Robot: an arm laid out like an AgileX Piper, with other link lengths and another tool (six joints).
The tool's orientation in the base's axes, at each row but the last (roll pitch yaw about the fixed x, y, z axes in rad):
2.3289, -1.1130, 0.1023
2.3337, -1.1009, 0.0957
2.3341, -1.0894, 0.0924
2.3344, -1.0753, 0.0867
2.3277, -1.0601, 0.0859
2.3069, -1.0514, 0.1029
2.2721, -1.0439, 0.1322
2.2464, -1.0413, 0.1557
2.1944, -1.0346, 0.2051
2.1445, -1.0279, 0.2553
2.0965, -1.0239, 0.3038
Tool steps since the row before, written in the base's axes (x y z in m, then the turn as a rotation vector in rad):
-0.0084, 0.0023, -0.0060, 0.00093, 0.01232, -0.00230
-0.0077, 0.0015, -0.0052, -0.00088, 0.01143, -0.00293
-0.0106, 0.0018, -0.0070, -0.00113, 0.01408, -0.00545
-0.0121, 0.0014, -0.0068, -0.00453, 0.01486, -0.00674
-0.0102, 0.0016, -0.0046, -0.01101, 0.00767, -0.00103
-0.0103, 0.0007, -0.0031, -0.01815, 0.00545, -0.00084
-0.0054, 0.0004, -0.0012, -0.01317, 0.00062, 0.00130
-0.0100, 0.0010, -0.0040, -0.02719, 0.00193, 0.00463
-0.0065, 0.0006, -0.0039, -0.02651, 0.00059, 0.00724
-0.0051, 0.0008, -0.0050, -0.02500, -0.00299, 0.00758
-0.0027, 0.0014, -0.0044, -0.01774, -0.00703, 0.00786
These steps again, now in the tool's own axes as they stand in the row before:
-0.0090, 0.0012, -0.0055, -0.00110, -0.01052, -0.00678
-0.0080, 0.0016, -0.0046, -0.00251, -0.00902, -0.00723
-0.0110, 0.0024, -0.0061, -0.00475, -0.01170, -0.00835
-0.0117, 0.0036, -0.0068, -0.00746, -0.01077, -0.01072
-0.0089, 0.0030, -0.0063, -0.00594, 0.00028, -0.01207
-0.0077, 0.0042, -0.0062, -0.00941, 0.00605, -0.01532
-0.0037, 0.0023, -0.0034, -0.00540, 0.00755, -0.00945
-0.0084, 0.0034, -0.0060, -0.00942, 0.01588, -0.02058
-0.0065, 0.0016, -0.0035, -0.00697, 0.01754, -0.01998
-0.0067, 0.0001, -0.0025, -0.00640, 0.01937, -0.01659
-0.0049, -0.0015, -0.0016, -0.00318, 0.01830, -0.00900

